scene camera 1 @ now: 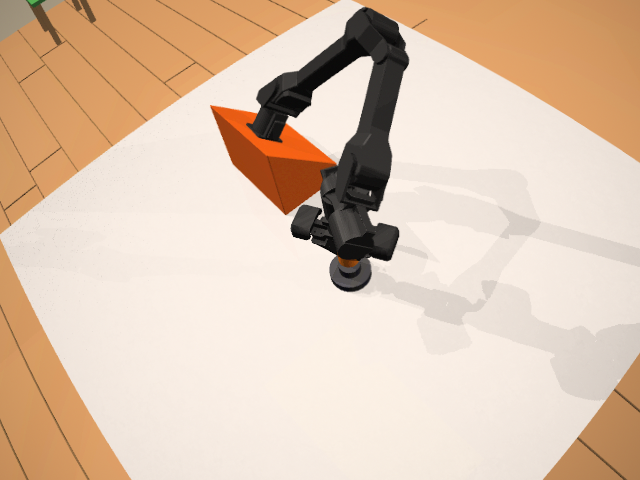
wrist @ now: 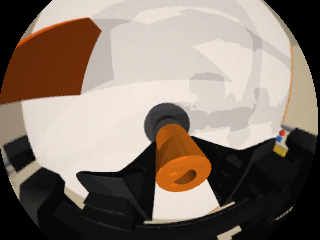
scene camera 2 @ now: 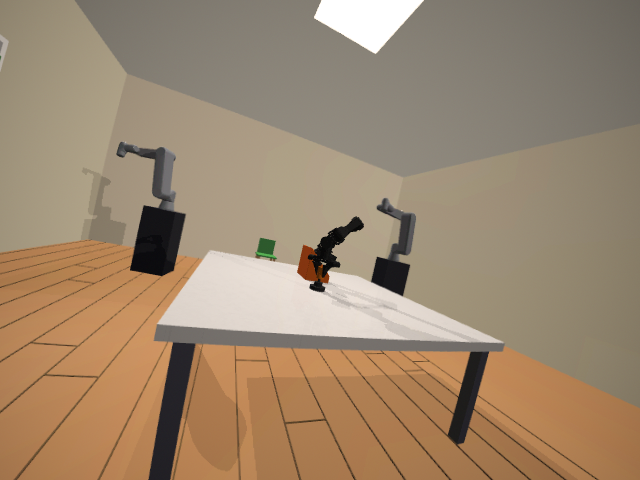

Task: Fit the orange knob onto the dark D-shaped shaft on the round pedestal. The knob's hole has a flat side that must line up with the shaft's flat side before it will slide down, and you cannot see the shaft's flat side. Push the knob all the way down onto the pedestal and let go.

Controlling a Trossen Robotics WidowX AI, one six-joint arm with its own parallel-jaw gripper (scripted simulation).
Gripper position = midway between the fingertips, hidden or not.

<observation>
The gripper (scene camera 1: pixel 348 255) holds an orange knob (wrist: pixel 180 165). Also in view: a round pedestal (scene camera 1: pixel 348 279).
The gripper also shows in the wrist view (wrist: pixel 172 142). The round pedestal also shows in the wrist view (wrist: pixel 167 113).
</observation>
